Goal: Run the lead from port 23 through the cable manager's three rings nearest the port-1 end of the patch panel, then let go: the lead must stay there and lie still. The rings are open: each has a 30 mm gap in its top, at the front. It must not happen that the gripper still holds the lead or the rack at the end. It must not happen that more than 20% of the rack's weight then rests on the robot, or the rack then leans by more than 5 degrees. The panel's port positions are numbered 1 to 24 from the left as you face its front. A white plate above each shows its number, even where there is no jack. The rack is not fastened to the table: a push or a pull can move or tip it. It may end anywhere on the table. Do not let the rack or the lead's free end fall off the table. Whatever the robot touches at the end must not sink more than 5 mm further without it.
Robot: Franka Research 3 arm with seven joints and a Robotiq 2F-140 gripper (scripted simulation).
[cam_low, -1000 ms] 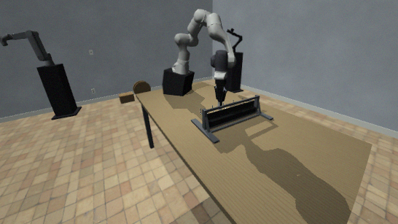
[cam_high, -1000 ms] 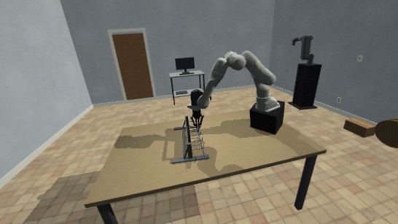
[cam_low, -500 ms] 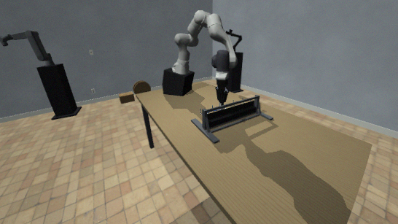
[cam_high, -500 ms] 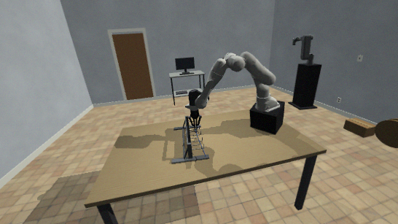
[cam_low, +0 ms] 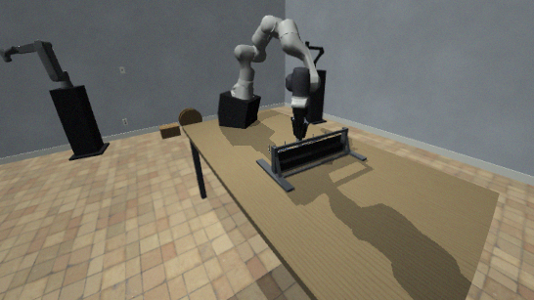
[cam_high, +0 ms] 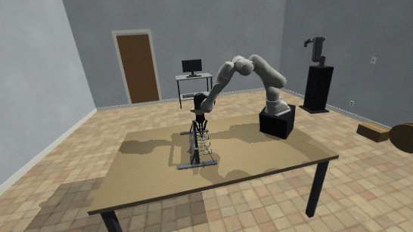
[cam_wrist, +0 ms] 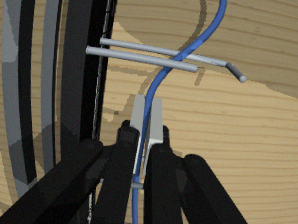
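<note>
Now: hand 60 mm short of the rack, 50 mm to the right of it and 20 mm above it.
</note>
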